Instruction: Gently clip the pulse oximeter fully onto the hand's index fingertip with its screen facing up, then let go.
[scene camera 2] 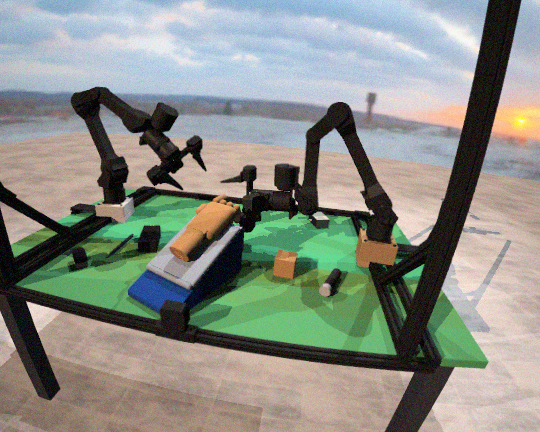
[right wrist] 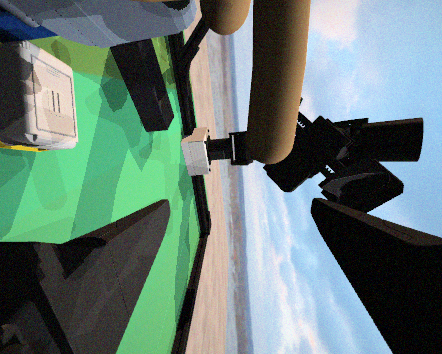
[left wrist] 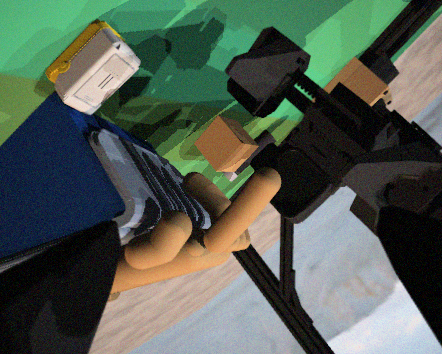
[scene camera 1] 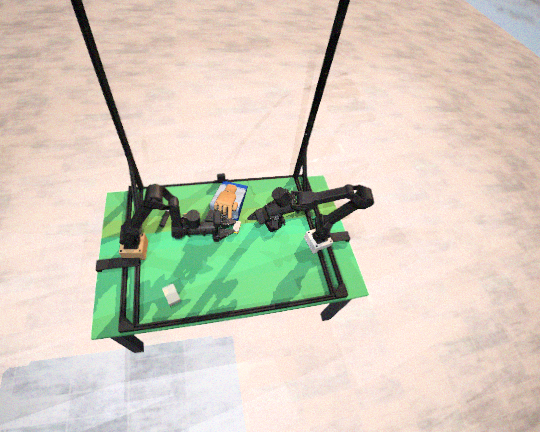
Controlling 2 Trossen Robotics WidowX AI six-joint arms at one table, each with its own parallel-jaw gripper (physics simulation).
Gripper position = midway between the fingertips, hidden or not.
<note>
A tan cube (left wrist: 225, 144) rests on the table. I also see my left gripper (scene camera 2: 194, 180), my right gripper (scene camera 2: 220, 196), a pulse oximeter (right wrist: 45, 113), a grey pad on blue block (left wrist: 72, 170) and an index finger (right wrist: 276, 85).
The pulse oximeter shows as well in the left wrist view (left wrist: 98, 62). My left gripper also shows in the right wrist view (right wrist: 288, 146) and in the left wrist view (left wrist: 249, 227). My right gripper also shows in the right wrist view (right wrist: 239, 205) and in the left wrist view (left wrist: 282, 111). The right wrist view misses the tan cube: it is out of frame.
</note>
